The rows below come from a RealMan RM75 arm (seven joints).
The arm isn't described. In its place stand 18 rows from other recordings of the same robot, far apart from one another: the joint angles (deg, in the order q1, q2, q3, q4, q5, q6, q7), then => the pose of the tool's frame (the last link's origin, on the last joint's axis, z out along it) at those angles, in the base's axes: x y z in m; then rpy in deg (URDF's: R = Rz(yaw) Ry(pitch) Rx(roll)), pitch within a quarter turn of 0, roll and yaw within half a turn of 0.
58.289 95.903 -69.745 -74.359 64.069 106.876 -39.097 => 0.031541, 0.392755, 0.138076, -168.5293, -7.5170, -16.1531
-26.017 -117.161 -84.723 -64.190 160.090 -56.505 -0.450 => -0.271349, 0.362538, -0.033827, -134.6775, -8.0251, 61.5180
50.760 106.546 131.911 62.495 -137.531 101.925 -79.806 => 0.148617, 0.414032, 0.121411, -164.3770, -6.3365, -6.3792
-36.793 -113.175 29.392 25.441 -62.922 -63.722 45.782 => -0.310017, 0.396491, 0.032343, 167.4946, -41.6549, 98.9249
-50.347 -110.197 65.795 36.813 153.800 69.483 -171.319 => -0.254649, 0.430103, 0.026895, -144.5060, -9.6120, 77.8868
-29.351 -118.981 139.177 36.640 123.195 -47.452 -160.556 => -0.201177, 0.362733, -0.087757, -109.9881, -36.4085, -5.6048
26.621 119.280 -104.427 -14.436 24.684 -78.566 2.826 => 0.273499, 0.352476, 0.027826, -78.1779, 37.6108, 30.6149
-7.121 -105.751 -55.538 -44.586 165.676 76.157 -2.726 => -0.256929, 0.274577, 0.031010, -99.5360, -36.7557, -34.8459
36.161 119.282 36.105 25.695 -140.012 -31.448 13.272 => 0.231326, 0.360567, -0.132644, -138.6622, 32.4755, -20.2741
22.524 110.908 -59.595 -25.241 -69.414 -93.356 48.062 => 0.273744, 0.310200, 0.045598, -141.0657, 45.7979, 11.2556
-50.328 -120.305 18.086 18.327 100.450 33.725 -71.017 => -0.256802, 0.470431, 0.003789, -129.8178, -48.4725, 32.5814
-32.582 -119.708 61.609 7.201 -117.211 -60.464 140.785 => -0.291333, 0.345174, -0.068080, -141.2218, -37.2726, 15.5808
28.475 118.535 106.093 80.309 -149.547 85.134 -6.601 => 0.214054, 0.355700, 0.028988, -150.0131, 10.2192, -69.6592
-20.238 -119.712 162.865 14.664 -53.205 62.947 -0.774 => -0.311385, 0.264630, -0.102125, -125.5727, -32.1508, 5.2160
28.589 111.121 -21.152 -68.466 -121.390 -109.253 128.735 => 0.262781, 0.317910, 0.172867, -173.2200, 34.7054, -54.1104
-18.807 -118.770 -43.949 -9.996 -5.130 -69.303 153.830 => -0.309410, 0.244610, -0.099800, -147.3158, -38.7304, 14.1613
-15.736 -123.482 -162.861 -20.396 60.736 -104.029 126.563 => -0.320956, 0.249713, 0.091560, -54.9308, -59.0535, -63.5263
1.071 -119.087 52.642 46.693 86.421 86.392 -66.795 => -0.346756, 0.212190, 0.034338, -149.1348, -41.3991, 20.8396
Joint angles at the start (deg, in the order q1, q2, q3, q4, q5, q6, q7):
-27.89, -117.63, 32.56, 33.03, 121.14, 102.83, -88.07
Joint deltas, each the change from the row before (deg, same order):
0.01, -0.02, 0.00, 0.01, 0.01, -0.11, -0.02
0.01, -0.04, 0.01, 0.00, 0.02, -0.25, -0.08
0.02, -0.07, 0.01, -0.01, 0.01, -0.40, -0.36
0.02, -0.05, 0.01, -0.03, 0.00, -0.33, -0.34
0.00, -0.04, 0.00, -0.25, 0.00, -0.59, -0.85
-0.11, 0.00, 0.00, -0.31, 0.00, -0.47, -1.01
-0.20, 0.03, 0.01, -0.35, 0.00, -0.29, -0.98
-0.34, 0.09, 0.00, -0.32, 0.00, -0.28, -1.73
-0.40, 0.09, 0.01, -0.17, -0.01, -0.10, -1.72
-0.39, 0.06, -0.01, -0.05, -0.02, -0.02, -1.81
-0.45, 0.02, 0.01, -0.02, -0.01, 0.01, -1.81
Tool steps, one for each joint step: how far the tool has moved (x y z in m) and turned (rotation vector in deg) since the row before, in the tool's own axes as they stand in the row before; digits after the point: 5 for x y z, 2 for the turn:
-0.00011, -0.00022, 0.00009, 0.10, -0.01, -0.03
-0.00023, -0.00050, 0.00026, 0.22, -0.02, -0.11
-0.00037, -0.00078, 0.00045, 0.34, 0.00, -0.42
-0.00034, -0.00064, 0.00035, 0.28, 0.01, -0.40
-0.00079, -0.00113, 0.00074, 0.43, 0.05, -1.08
-0.00019, -0.00095, 0.00096, 0.25, 0.03, -1.18
0.00031, -0.00057, 0.00116, 0.03, 0.00, -1.09
0.00141, -0.00078, 0.00116, 0.02, -0.04, -1.67
0.00220, -0.00039, 0.00111, -0.11, -0.08, -1.48
0.00245, -0.00014, 0.00103, -0.14, -0.06, -1.49
0.00274, 0.00012, 0.00150, -0.22, -0.10, -1.43

